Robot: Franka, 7 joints.
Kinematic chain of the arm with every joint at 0, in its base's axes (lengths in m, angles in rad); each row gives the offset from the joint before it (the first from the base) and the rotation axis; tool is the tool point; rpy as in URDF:
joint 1: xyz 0 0 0.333 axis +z
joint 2: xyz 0 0 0 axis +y
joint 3: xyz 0 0 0.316 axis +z
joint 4: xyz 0.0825 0 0 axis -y
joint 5: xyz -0.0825 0 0.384 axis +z
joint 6: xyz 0 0 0 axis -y
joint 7: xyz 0.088 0 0 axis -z
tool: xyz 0 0 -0.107 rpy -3.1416 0 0
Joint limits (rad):
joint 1: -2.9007..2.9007
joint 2: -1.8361..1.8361
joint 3: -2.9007..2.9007
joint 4: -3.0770..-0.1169
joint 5: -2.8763..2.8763
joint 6: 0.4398..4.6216
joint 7: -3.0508..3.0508
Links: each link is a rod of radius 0.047 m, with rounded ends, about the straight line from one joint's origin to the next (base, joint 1, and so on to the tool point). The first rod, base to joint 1, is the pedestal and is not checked.
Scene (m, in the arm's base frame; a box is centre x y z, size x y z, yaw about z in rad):
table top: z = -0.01
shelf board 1: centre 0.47 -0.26 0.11 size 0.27 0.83 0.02 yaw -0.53
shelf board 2: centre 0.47 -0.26 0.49 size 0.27 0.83 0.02 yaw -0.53
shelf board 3: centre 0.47 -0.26 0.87 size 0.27 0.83 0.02 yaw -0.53
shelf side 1: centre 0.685 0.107 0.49 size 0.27 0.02 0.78 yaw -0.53
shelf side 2: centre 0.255 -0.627 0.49 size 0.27 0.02 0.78 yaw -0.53
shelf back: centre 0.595 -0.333 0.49 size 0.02 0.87 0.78 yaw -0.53
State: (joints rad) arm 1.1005 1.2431 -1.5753 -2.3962 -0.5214 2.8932 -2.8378
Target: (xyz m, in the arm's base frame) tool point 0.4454 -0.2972 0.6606
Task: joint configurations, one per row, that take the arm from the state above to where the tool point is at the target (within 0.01 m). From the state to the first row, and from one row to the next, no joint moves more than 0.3 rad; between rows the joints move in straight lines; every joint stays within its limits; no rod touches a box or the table.
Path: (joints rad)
1: 1.3866 1.2782 -1.5708 -2.5664 -0.5023 2.6839 -2.8378
2: 1.6726 1.3132 -1.5663 -2.7366 -0.4832 2.4745 -2.8378
3: 1.9587 1.3483 -1.5618 -2.9068 -0.4641 2.2652 -2.8378
4: 2.2448 1.3833 -1.5574 -3.0770 -0.4450 2.0559 -2.8378
5: 1.9909 1.4484 -1.7966 -2.9825 -0.4459 2.2185 -2.8378
6: 1.7371 1.5135 -2.0359 -2.8879 -0.4468 2.3810 -2.8378
7: 1.4832 1.5787 -2.2751 -2.7934 -0.4477 2.5436 -2.8378
8: 1.2294 1.6438 -2.5143 -2.6988 -0.4487 2.7062 -2.8378
9: 1.1181 1.4549 -2.3688 -2.4861 -0.4510 2.7692 -2.8378
10: 1.0068 1.2660 -2.2233 -2.2733 -0.4532 2.8321 -2.8378
11: 0.8955 1.0771 -2.0778 -2.0606 -0.4555 2.8951 -2.8378

